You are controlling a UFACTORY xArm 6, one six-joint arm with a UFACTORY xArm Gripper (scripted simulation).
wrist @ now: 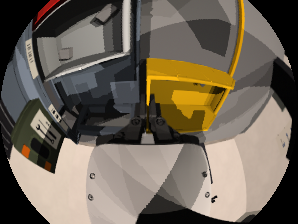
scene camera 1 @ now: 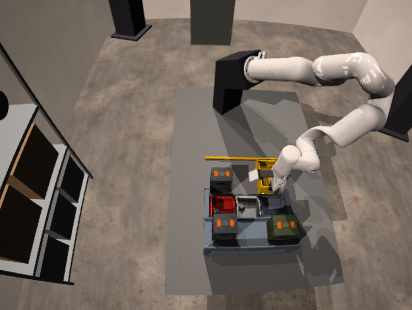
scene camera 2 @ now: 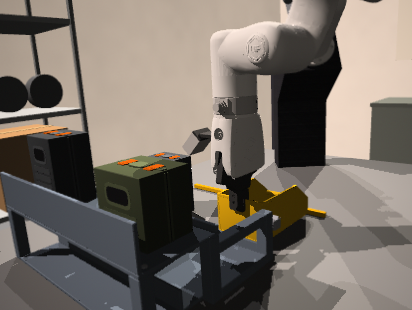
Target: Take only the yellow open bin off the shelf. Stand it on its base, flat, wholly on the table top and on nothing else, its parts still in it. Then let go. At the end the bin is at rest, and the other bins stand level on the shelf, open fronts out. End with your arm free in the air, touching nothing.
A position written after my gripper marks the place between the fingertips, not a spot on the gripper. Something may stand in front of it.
Observation:
In view: my gripper (scene camera 2: pixel 239 209) and a yellow bin (scene camera 2: pixel 290 205).
The yellow bin also shows in the wrist view (wrist: pixel 187 107). My gripper shows as well in the wrist view (wrist: pixel 147 101).

